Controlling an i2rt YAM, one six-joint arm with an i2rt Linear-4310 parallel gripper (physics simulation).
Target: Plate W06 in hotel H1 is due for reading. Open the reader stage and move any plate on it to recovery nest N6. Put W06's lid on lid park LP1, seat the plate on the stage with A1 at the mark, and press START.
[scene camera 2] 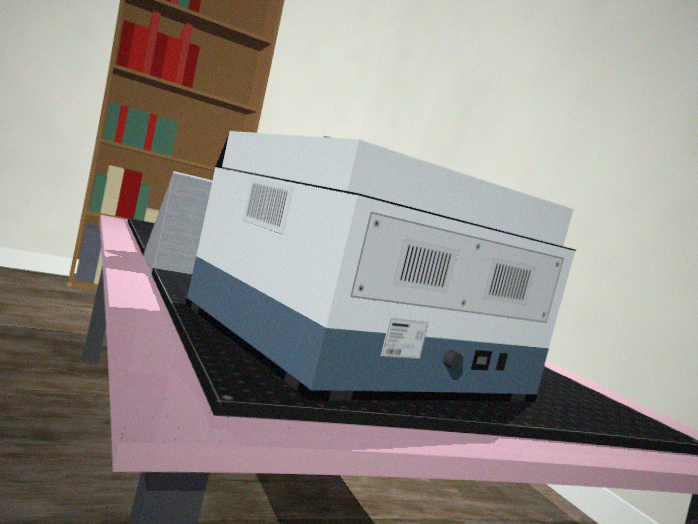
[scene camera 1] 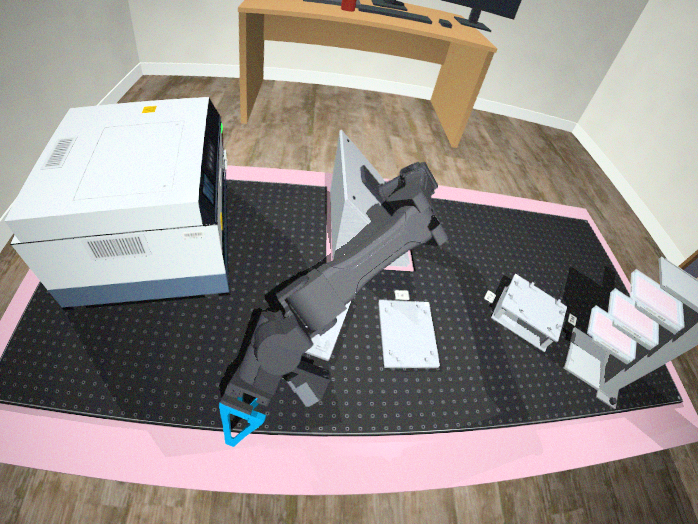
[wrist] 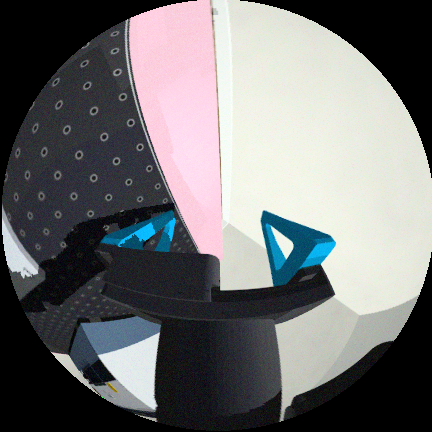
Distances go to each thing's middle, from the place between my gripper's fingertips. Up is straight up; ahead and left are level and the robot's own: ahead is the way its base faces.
My gripper is now 270 mm past the white plate nest N6 (scene camera 1: 323, 345), 130 mm to the right of it and 60 mm above it. The rest, counted from my hand: plate reader (scene camera 2: 311, 267) (460 mm behind, 290 mm to the right, 40 mm above).
